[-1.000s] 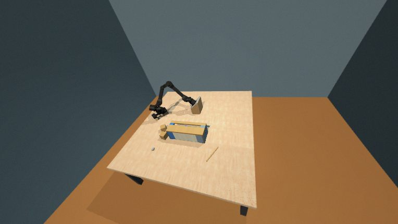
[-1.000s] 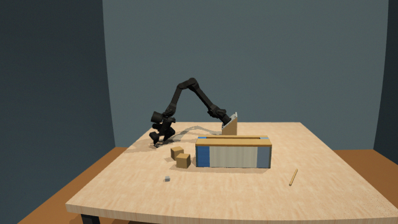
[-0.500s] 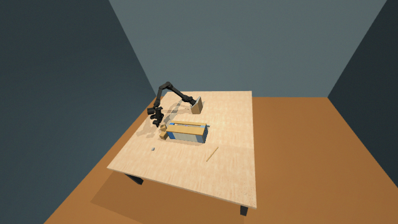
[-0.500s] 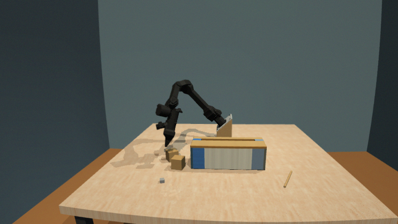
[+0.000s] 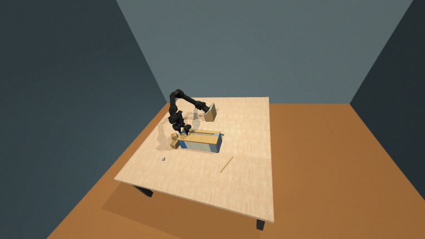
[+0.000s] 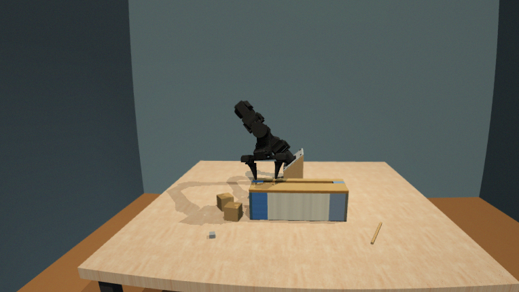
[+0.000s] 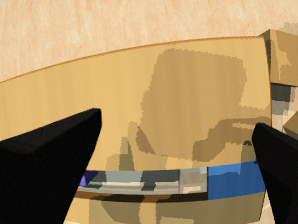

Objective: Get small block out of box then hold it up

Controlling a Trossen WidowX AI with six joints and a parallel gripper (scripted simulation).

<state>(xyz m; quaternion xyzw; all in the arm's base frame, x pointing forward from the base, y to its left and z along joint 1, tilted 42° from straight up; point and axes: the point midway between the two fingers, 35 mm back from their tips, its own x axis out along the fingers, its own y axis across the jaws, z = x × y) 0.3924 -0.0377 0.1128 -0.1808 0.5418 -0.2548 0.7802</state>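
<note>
The box lies 6 cm behind my gripper tip, 13 cm to the left of it and 9 cm below it. From my gripper tip the other things lie so: purple-blue block (5 cm behind, 11 cm to the left, 7 cm below); thin wooden stick (14 cm ahead, 42 cm to the left, 15 cm below); tiny grey cube (19 cm ahead, 18 cm to the right, 15 cm below).
</note>
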